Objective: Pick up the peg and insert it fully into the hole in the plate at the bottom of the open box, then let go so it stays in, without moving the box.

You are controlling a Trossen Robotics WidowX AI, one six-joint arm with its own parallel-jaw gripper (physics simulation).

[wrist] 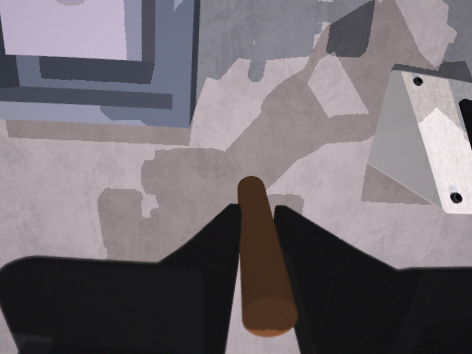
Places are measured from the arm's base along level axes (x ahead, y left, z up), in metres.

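Where they show: gripper, fingertip midpoint: (256,215).
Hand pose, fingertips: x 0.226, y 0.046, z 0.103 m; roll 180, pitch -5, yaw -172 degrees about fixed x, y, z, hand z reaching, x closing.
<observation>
After its pixels a point has its place.
The brown round peg (262,260) @[y 0.043, x 0.231, z 0.135 m] is held between the two black fingers, its far end pointing down past the fingertips and its near end toward the camera. My gripper (256,215) @[y 0.046, x 0.226, z 0.103 m] is shut on the peg, above the table. The blue-grey open box (172,65) @[y -0.002, x 0.282, z -0.053 m] stands at the upper left of the wrist view, partly cut off by the frame. Inside it lies the pale plate (65,32) @[y -0.012, x 0.347, z -0.003 m]. Part of a round mark, perhaps the hole, shows at the plate's top edge in the view. The peg is outside the box, to its lower right in the view.
A grey and white angled metal part (405,130) @[y 0.012, x 0.079, z -0.017 m] with dark screw holes stands on the table (220,110) @[y 0.030, x 0.236, z -0.060 m] at the right. Shadows of the arm and gripper fall across the table between it and the box.
</observation>
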